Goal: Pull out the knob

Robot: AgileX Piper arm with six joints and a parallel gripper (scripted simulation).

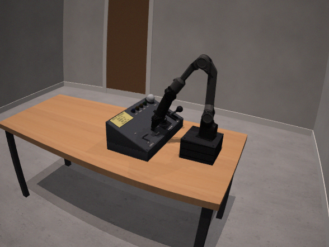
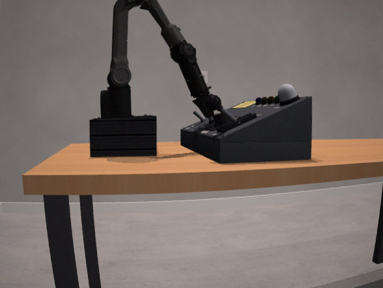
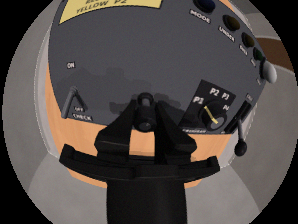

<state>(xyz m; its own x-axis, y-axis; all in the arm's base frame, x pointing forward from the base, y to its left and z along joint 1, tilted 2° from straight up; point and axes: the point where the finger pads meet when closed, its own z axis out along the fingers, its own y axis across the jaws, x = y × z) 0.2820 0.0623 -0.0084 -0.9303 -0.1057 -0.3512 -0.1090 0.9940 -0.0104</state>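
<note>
The dark console is 60 mm to the right of my hand, 40 mm ahead of it and 20 mm below it. Also, from my hand: mode knob: 10 mm above; ball-topped lever: 240 mm to the right, 10 mm above; dial: 110 mm to the right, 20 mm ahead.
</note>
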